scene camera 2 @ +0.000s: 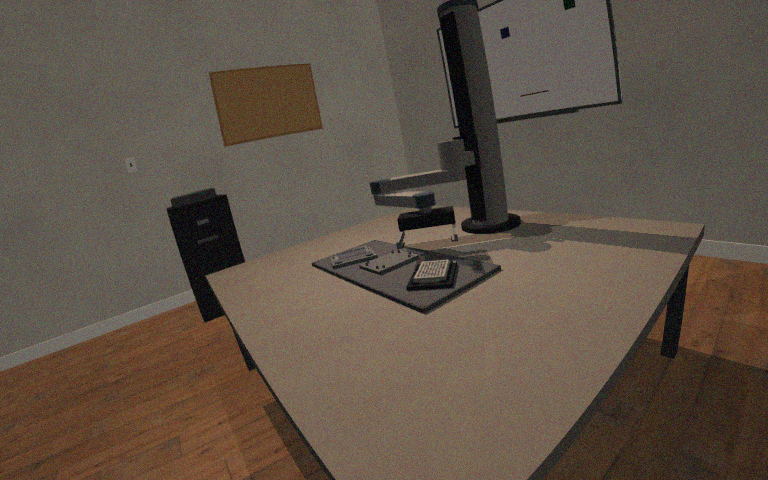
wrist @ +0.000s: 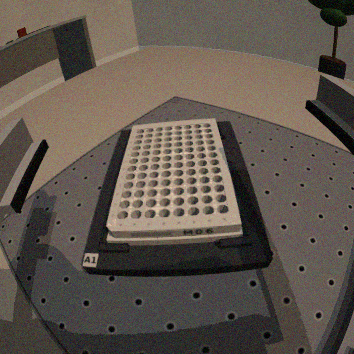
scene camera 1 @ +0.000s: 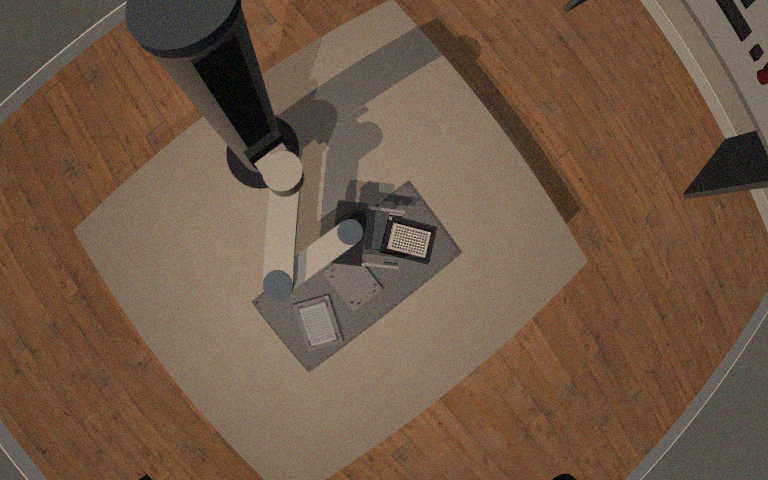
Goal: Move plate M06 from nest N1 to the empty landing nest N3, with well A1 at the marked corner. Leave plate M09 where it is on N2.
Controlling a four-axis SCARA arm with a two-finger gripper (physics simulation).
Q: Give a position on a black-framed white well plate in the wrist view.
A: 174, 186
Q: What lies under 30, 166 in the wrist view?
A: The gripper.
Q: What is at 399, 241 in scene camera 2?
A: The gripper.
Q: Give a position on a black-framed white well plate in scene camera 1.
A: At 405, 239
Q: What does the gripper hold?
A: Nothing.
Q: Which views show the gripper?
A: Scene camera 2, the wrist view and scene camera 1: all of them.
